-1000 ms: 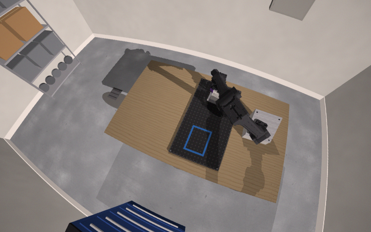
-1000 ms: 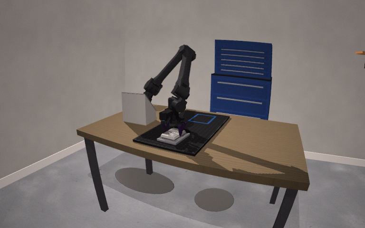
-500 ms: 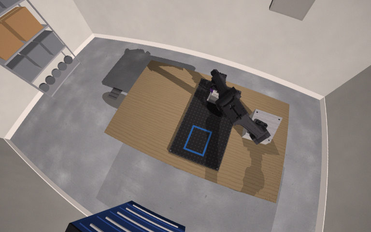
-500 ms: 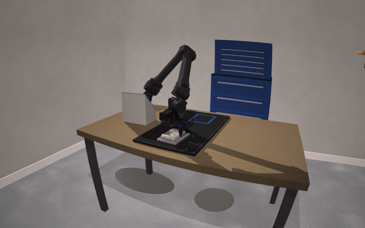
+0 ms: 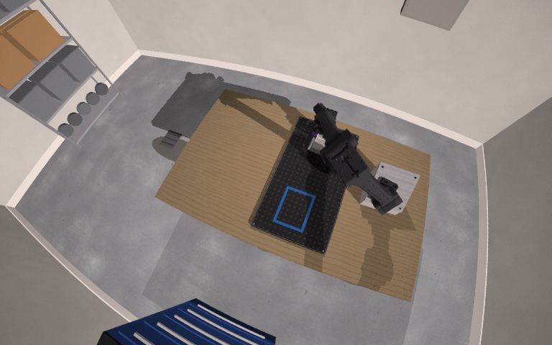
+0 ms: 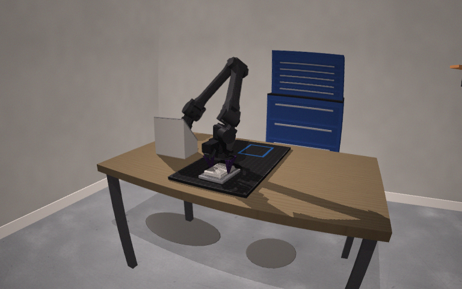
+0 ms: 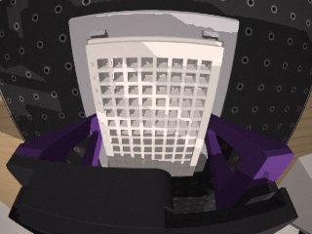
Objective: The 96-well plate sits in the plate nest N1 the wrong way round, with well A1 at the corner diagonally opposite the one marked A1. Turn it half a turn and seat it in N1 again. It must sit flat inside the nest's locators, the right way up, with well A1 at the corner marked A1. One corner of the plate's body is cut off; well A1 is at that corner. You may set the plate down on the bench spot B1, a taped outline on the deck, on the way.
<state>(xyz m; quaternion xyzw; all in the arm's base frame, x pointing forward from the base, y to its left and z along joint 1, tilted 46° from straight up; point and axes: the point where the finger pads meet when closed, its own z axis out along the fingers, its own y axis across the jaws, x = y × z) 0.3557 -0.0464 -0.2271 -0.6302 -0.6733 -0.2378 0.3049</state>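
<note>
The white 96-well plate lies right at my hand. From my hand the other things lie so: grey plate nest N1: 20 mm below; then A1 label: 80 mm to the left, 50 mm ahead, 10 mm below.
</note>
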